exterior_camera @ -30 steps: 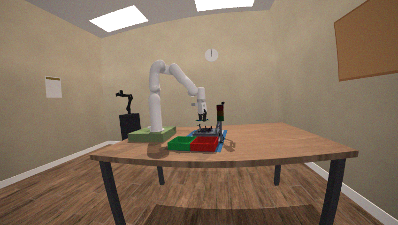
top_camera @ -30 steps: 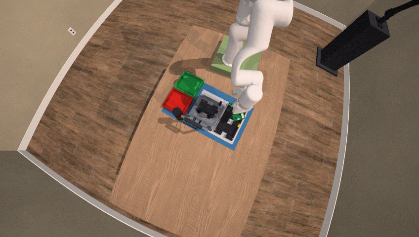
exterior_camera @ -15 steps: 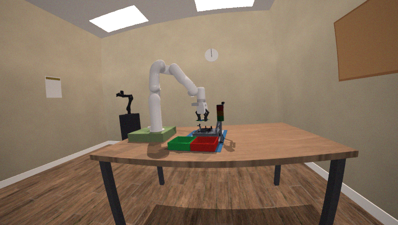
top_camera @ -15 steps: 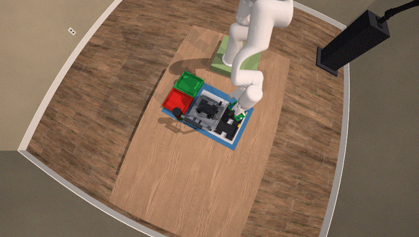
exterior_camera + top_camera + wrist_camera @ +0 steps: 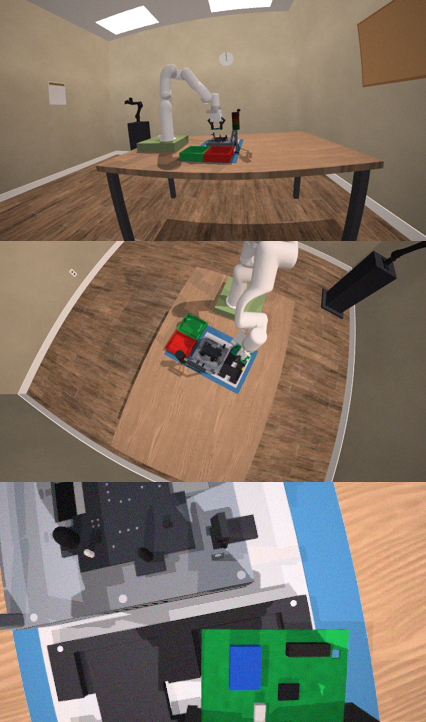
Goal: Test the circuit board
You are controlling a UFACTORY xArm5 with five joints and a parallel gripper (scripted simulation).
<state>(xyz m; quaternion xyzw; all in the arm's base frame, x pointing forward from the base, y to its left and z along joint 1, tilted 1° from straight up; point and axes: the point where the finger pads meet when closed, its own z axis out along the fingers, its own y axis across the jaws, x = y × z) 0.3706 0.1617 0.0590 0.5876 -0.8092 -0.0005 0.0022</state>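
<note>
The green circuit board is right at my hand. From my hand the other things lie so: clear lid (160 mm ahead, 190 mm to the right, 60 mm above); red bin (70 mm ahead, 380 mm to the right, 110 mm below); green bin (80 mm behind, 360 mm to the right, 110 mm below).
</note>
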